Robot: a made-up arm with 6 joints. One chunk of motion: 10 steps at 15 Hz.
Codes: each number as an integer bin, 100 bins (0 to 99) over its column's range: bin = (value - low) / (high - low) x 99, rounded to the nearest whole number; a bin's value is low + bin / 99 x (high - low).
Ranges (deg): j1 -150.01..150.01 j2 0..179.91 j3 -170..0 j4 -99.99..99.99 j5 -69.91..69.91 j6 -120.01..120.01
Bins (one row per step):
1: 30 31 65 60 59 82
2: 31 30 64 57 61 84
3: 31 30 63 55 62 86
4: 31 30 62 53 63 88
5: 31 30 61 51 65 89
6: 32 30 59 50 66 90
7: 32 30 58 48 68 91
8: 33 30 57 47 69 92
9: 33 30 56 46 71 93
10: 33 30 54 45 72 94
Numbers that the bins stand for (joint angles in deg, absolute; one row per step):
1: -59.09 56.34 -58.38 21.21 13.42 78.79
2: -56.06 54.52 -60.10 15.15 16.24 83.64
3: -56.06 54.52 -61.82 11.11 17.65 88.49
4: -56.06 54.52 -63.54 7.07 19.07 93.34
5: -56.06 54.52 -65.25 3.03 21.89 95.77
6: -53.03 54.52 -68.69 1.01 23.30 98.19
7: -53.03 54.52 -70.40 -3.03 26.13 100.61
8: -50.00 54.52 -72.12 -5.05 27.54 103.04
9: -50.00 54.52 -73.84 -7.07 30.36 105.46
10: -50.00 54.52 -77.27 -9.09 31.78 107.89

